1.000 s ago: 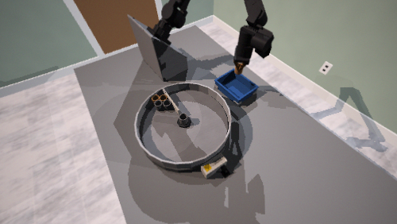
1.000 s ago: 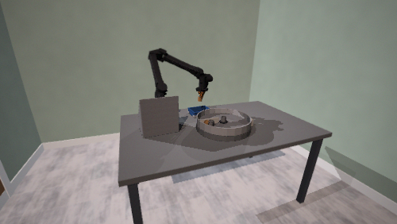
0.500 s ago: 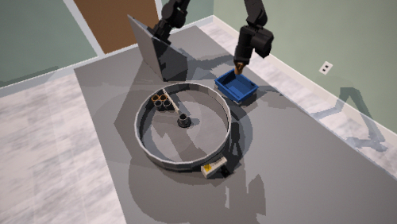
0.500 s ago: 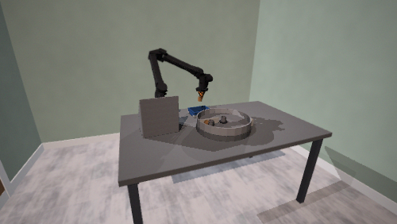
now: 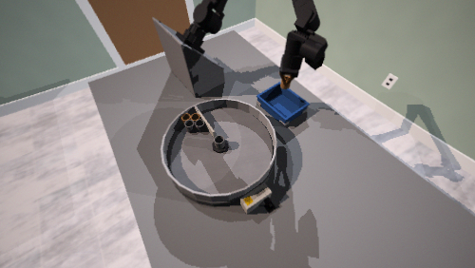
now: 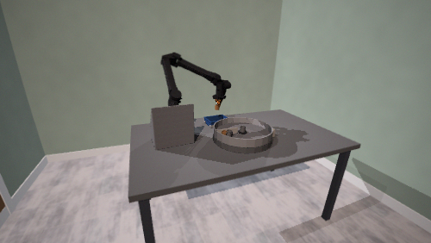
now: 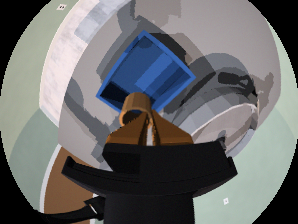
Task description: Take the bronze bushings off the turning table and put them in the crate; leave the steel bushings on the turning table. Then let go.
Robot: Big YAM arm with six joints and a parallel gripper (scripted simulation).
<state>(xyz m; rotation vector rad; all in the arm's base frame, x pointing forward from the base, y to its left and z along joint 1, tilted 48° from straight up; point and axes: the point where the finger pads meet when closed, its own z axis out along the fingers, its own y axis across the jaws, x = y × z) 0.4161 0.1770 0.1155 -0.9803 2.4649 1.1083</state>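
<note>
My hand is 14 cm above the blue crate, 1 cm to the right of it and 1 cm past it. The rest, counted from my hand: round turning table (35 cm to the right, 11 cm below, 3 cm ahead).
</note>
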